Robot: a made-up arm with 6 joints.
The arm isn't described. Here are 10 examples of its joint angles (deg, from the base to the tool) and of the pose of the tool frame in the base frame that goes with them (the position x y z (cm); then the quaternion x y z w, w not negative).
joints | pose
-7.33 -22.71 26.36 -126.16 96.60 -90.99 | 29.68 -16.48 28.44 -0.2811 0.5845 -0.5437 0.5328
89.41 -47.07 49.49 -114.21 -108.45 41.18 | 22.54 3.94 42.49 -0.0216 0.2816 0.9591 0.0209
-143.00 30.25 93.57 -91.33 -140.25 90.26 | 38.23 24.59 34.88 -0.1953 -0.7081 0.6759 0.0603
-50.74 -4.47 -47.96 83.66 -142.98 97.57 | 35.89 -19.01 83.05 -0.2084 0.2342 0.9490 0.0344
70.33 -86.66 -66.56 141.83 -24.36 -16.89 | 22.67 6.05 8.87 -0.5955 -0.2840 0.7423 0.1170
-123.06 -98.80 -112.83 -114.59 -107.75 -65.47 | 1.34 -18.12 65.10 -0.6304 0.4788 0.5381 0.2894
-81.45 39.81 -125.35 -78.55 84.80 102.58 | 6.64 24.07 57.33 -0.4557 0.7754 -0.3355 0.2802
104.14 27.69 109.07 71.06 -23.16 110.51 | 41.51 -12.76 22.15 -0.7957 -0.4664 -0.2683 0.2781
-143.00 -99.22 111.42 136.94 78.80 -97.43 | -3.87 29.71 76.47 0.2011 -0.7703 0.3114 0.5189
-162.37 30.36 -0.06 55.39 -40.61 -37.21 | 17.39 37.39 22.80 -0.1067 -0.2323 0.7873 0.5610
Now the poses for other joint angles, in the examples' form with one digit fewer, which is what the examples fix.
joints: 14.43 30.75 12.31 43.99 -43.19 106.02
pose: 19.6 -23.1 76.1 0.355 -0.025 0.430 0.830
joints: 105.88 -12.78 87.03 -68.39 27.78 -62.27
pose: 28.6 5.3 51.7 0.618 -0.683 -0.214 0.326
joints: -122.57 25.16 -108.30 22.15 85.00 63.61
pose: 2.5 30.2 51.5 0.246 -0.515 0.662 0.485
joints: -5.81 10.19 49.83 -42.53 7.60 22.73
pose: 41.9 -3.6 57.3 -0.279 -0.274 0.189 0.901
